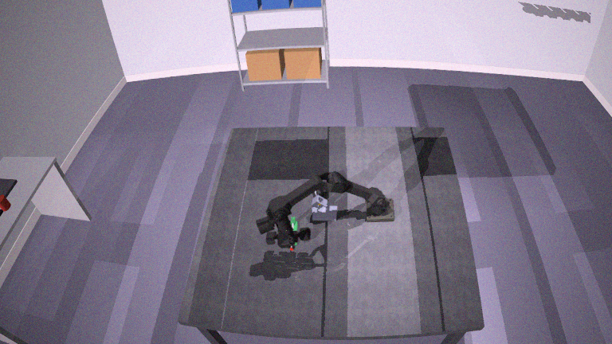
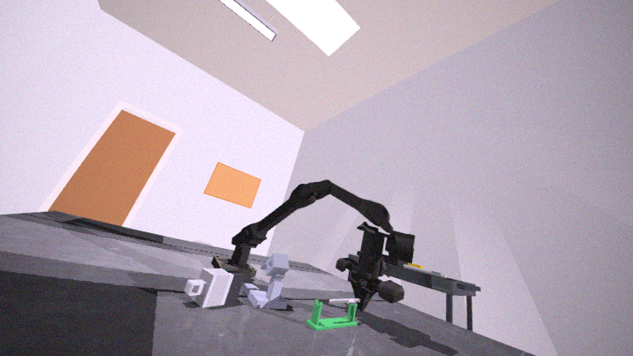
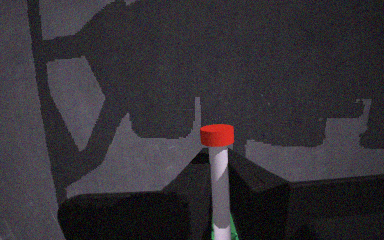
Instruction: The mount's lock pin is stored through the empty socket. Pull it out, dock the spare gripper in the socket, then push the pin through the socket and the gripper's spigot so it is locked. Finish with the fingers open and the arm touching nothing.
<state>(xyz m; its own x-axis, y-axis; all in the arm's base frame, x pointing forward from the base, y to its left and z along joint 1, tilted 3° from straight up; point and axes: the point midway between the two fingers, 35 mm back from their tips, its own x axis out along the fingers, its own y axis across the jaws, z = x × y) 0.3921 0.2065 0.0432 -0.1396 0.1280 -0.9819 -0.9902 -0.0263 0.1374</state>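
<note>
My gripper tip is 10 cm to the left of the green cradle and 1 cm short of it. Round my gripper tip: spare gripper 36 cm to the right, 10 cm behind; then mount 22 cm to the right, 11 cm behind, 3 cm above.
</note>
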